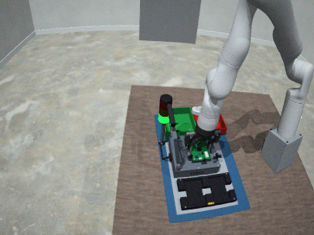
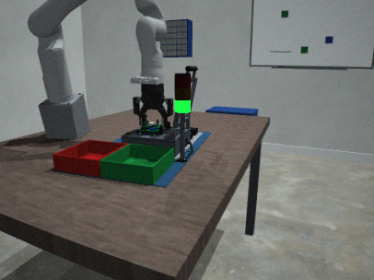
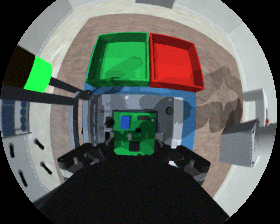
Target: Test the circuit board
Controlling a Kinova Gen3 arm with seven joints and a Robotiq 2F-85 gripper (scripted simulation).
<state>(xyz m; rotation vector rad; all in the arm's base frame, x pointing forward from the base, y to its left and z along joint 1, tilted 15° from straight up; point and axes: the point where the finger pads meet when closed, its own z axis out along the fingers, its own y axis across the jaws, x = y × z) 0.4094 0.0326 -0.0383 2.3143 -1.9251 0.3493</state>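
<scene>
My hand is 10 mm above the green circuit board. Round my hand: clear lid (120 mm ahead, 100 mm above, 20 mm to the left); red bin (210 mm to the right, 70 mm below, 70 mm behind); green bin (190 mm to the right, 80 mm ahead, 70 mm below).
</scene>
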